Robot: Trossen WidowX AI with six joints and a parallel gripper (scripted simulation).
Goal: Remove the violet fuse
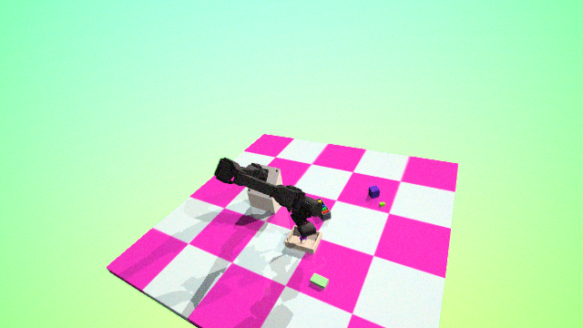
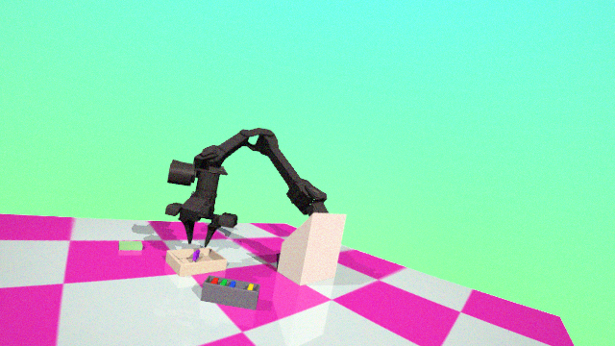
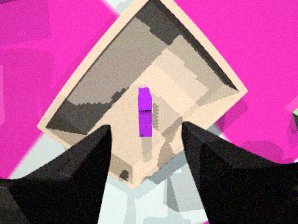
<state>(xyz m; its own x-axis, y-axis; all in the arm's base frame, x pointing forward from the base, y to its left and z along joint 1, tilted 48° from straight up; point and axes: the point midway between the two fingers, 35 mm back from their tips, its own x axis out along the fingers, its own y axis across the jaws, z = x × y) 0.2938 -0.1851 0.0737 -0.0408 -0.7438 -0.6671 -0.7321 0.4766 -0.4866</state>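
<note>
Right now the violet fuse is 3 cm below my gripper tip. Also, from my gripper tip: beige tray (5 cm below).
</note>
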